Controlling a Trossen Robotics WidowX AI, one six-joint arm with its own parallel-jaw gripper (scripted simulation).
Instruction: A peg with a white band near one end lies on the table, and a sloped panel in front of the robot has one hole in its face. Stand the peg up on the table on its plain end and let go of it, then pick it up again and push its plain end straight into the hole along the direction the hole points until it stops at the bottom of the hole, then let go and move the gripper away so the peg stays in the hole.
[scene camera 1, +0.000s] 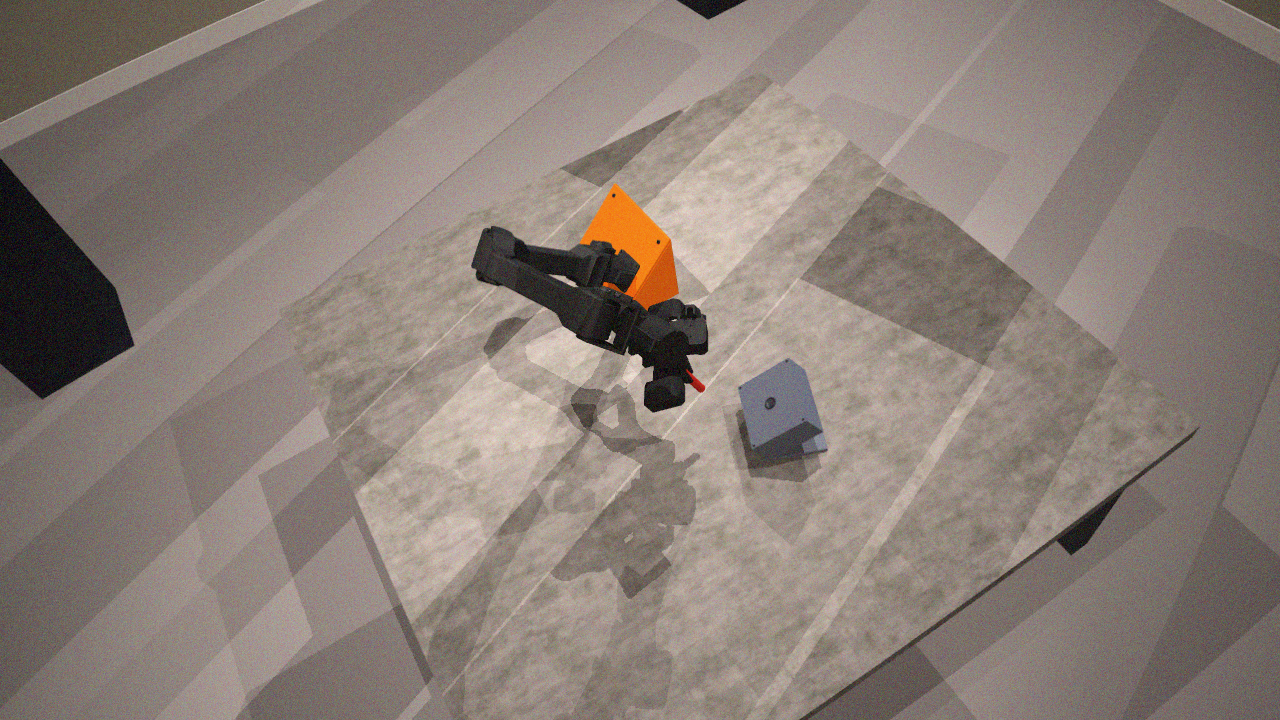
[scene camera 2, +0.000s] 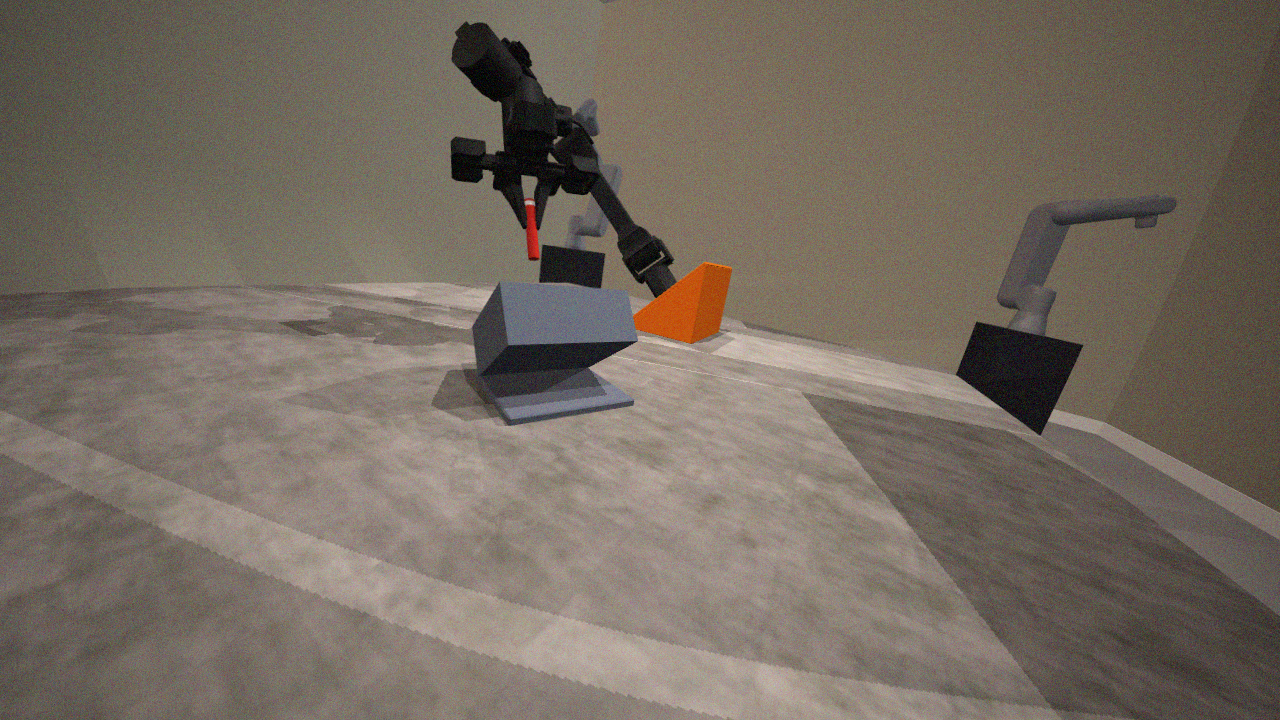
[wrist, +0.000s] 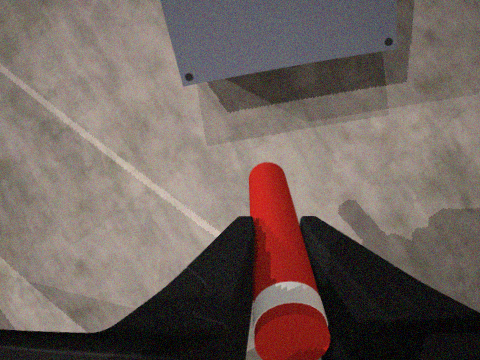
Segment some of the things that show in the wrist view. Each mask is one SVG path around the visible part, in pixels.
The gripper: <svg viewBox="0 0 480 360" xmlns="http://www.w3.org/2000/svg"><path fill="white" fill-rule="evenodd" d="M301 217L301 235L308 251L313 279L323 301L331 333L331 344L321 356L321 360L480 360L480 313L476 309L443 295L435 288L429 288L419 279L413 279L407 272L375 255L352 237L343 235L331 225L324 223L319 217ZM253 217L237 216L176 279L111 328L96 333L0 329L0 360L245 360L253 303Z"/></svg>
A red peg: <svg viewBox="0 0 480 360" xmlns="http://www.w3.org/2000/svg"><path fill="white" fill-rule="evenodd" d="M264 161L264 163L257 164L252 168L248 179L249 216L253 217L253 228L255 228L255 259L253 259L252 317L255 348L263 360L319 360L327 351L328 345L331 344L331 333L329 333L323 301L321 301L315 279L313 279L311 264L309 264L308 251L305 248L303 235L301 235L295 205L293 205L283 168L276 163L272 163L272 161Z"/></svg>
